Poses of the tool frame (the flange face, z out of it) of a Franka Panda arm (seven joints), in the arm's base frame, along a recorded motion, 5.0 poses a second.
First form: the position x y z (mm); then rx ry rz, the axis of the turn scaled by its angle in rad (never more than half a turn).
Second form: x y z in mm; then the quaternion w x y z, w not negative. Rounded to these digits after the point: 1 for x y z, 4 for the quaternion.
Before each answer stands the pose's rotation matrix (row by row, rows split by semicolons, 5 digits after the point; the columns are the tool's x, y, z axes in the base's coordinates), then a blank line. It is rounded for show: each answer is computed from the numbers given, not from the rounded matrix.
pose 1, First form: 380.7 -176.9 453.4 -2.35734 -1.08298 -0.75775
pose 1, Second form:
0.54431 0.78507 0.29562; 0.54674 -0.59926 0.58478; 0.63624 -0.15667 -0.75541

380.7 -176.9 453.4 0.2177 -0.8513 -0.3911 -0.2737
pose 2, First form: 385.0 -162.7 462.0 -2.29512 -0.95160 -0.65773
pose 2, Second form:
0.62703 0.74713 0.22050; 0.47032 -0.58874 0.65741; 0.62099 -0.30851 -0.72055

385.0 -162.7 462.0 0.2818 -0.8568 -0.3552 -0.2455
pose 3, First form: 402.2 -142.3 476.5 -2.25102 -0.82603 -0.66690
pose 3, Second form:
0.67349 0.70141 0.23329; 0.37590 -0.59673 0.70895; 0.63648 -0.38978 -0.66555

402.2 -142.3 476.5 0.3206 -0.8567 -0.3144 -0.2538
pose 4, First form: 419.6 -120.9 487.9 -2.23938 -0.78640 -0.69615
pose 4, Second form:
0.67817 0.68818 0.25786; 0.33944 -0.60453 0.72064; 0.65182 -0.40119 -0.64357

419.6 -120.9 487.9 0.3279 -0.8553 -0.3004 -0.2659
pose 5, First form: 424.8 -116.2 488.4 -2.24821 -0.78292 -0.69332
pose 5, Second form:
0.68181 0.68400 0.25939; 0.34021 -0.61039 0.71531; 0.64760 -0.39946 -0.64888

424.8 -116.2 488.4 0.3250 -0.8575 -0.2986 -0.2644
